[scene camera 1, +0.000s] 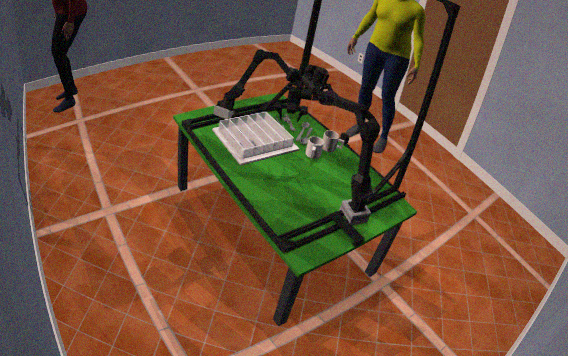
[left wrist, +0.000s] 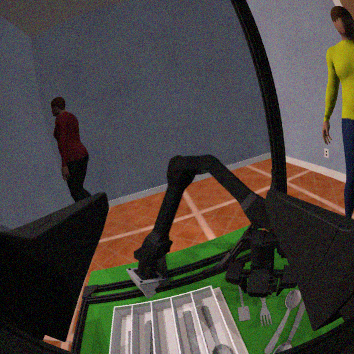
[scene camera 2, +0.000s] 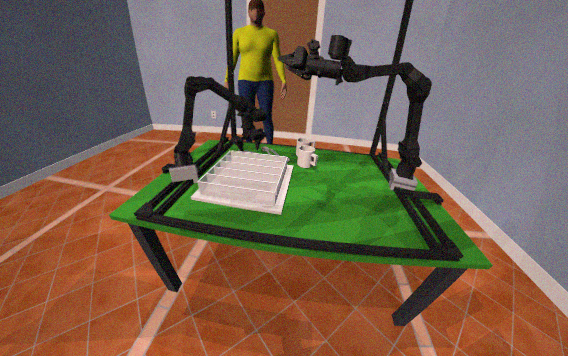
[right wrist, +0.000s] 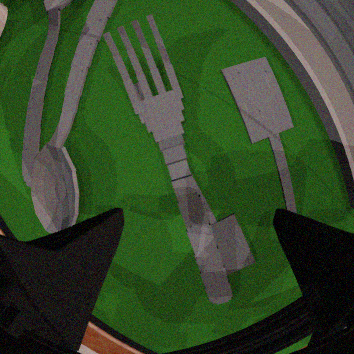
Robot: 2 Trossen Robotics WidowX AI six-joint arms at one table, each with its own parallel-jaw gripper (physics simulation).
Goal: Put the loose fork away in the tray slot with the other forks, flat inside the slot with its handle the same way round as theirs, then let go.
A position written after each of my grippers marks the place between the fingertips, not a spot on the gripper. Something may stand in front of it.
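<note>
Left gripper [scene camera 2: 281, 62], [left wrist: 188, 199]: open, holding nothing. Right gripper [right wrist: 201, 217], [left wrist: 260, 293]: open, holding nothing. White cutlery tray [scene camera 1: 261, 128], [left wrist: 167, 322].
</note>
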